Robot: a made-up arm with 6 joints. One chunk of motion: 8 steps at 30 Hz.
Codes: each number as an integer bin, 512 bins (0 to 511) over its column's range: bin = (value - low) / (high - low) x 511, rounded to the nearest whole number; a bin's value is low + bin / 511 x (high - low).
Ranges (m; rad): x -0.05..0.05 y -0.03..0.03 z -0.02..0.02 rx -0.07..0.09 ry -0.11..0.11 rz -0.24..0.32
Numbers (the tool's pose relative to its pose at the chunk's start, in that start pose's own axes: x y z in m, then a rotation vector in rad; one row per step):
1: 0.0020 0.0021 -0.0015 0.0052 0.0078 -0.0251
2: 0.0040 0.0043 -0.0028 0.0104 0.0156 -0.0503
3: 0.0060 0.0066 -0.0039 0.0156 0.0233 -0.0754
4: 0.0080 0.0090 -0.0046 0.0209 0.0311 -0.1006
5: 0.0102 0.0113 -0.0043 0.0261 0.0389 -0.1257
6: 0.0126 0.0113 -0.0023 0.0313 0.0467 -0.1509
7: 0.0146 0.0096 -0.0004 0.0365 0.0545 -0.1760
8: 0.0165 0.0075 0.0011 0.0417 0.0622 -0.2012
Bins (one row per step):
1: 266 273 236 240 274 196
2: 276 292 220 257 292 173
3: 286 312 206 273 310 150
4: 296 332 197 290 328 127
5: 308 352 201 307 346 104
6: 320 352 226 324 364 81
7: 330 337 250 340 382 58
8: 340 319 270 357 400 35

